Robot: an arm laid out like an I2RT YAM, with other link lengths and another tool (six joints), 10 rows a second.
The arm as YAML. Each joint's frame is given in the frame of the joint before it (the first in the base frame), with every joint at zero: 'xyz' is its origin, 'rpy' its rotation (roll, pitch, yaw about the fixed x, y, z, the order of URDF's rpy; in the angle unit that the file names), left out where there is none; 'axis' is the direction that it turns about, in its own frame. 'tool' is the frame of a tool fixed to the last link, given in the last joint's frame.
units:
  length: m
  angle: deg
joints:
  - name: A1
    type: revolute
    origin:
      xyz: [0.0, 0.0, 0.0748]
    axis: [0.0, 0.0, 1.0]
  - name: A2
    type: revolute
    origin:
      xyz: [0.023, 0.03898, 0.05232]
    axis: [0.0, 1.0, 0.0]
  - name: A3
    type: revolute
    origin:
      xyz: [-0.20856, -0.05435, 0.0]
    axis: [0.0, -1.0, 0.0]
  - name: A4
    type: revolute
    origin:
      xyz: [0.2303, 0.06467, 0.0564]
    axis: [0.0, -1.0, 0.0]
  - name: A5
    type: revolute
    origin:
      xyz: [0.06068, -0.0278, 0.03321]
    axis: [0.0, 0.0, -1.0]
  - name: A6
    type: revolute
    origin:
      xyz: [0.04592, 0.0, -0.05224]
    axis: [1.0, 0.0, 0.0]
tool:
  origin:
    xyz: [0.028, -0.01, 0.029]
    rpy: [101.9, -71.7, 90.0]
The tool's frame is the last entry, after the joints.
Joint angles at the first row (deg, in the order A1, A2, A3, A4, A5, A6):
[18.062, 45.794, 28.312, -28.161, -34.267, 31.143]
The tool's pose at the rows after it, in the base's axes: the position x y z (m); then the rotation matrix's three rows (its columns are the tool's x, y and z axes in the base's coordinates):
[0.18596, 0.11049, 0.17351], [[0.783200, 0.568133, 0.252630], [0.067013, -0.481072, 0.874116], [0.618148, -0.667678, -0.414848]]
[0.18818, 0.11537, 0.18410], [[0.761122, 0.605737, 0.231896], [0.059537, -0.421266, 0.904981], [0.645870, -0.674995, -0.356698]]
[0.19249, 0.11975, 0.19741], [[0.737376, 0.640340, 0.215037], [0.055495, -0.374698, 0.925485], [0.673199, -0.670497, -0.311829]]
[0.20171, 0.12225, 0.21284], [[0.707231, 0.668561, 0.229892], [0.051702, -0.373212, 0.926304], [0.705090, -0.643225, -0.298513]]
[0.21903, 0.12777, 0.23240], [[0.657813, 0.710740, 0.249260], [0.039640, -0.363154, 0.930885], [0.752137, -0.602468, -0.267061]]
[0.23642, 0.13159, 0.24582], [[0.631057, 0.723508, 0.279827], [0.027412, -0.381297, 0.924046], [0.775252, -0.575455, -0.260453]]
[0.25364, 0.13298, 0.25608], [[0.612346, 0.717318, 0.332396], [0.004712, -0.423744, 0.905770], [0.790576, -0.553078, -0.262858]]
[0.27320, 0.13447, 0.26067], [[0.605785, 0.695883, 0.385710], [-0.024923, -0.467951, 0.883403], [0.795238, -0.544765, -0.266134]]
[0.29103, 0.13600, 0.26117], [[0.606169, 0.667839, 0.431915], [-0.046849, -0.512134, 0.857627], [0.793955, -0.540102, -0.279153]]
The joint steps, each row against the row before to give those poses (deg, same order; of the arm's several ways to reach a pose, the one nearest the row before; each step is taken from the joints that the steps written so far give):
[-0.045, -0.559, 0.588, 1.369, -3.060, 0.130]
[-0.001, -0.019, 1.055, 2.041, -3.267, 0.645]
[-0.026, 0.979, 2.251, 1.417, -2.411, 0.224]
[-0.037, 2.444, 3.762, 0.748, 0.378, -0.578]
[0.015, 4.742, 5.079, 3.425, 0.191, -0.328]
[0.045, 4.922, 4.931, 1.888, 1.570, -0.017]
[-0.007, 4.348, 4.423, 1.479, 3.020, 0.615]
[-0.056, 5.042, 4.047, 2.060, 3.095, 1.303]
[0.057, 4.791, 3.637, 1.286, 3.121, 0.971]

